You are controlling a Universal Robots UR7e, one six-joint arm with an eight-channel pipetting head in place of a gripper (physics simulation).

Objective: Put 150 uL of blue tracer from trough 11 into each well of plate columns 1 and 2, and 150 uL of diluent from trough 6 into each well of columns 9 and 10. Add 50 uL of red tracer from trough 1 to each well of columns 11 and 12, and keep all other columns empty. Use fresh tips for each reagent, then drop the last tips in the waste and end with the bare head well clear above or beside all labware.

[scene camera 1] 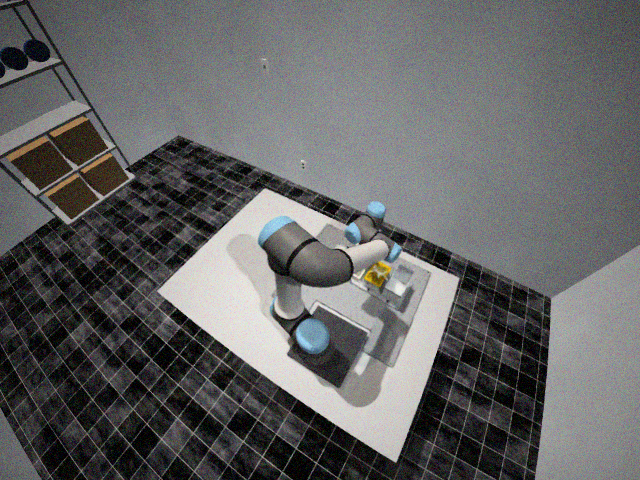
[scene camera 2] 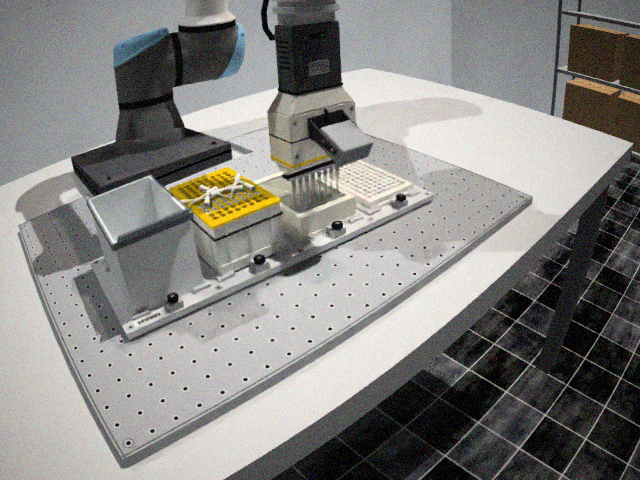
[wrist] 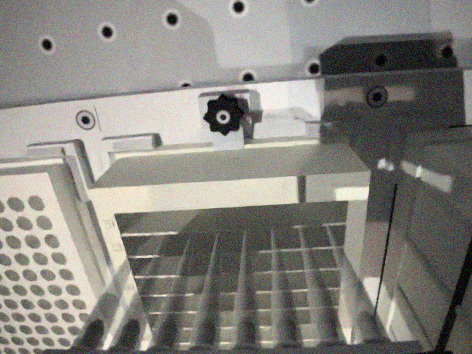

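Note:
The pipetting head [scene camera 2: 316, 198] [wrist: 245, 232] carries a row of clear tips, their lower ends inside the cream trough reservoir [scene camera 2: 325, 217] [wrist: 210, 194]. In the wrist view they reach down near its knob-side end; which trough they are in, and any liquid, cannot be told. The white plate [scene camera 2: 383, 199] [wrist: 50, 184] stands beside the reservoir; the wells that show have no visible colour. The yellow tip rack [scene camera 2: 248, 213] [scene camera 1: 377, 274] stands on the other side, with loose white tips [scene camera 2: 211, 194] lying across its top. The grey waste bin [scene camera 2: 149, 268] stands beyond the rack.
A white rail [scene camera 2: 217, 287] [wrist: 45, 117] with black knobs [scene camera 2: 336, 225] [wrist: 223, 116] runs along the labware. It lies on the perforated grey board [scene camera 2: 248, 330]. The arm's dark base [scene camera 2: 155, 157] stands behind the bin and rack. Shelves [scene camera 1: 74, 109] stand away from the table.

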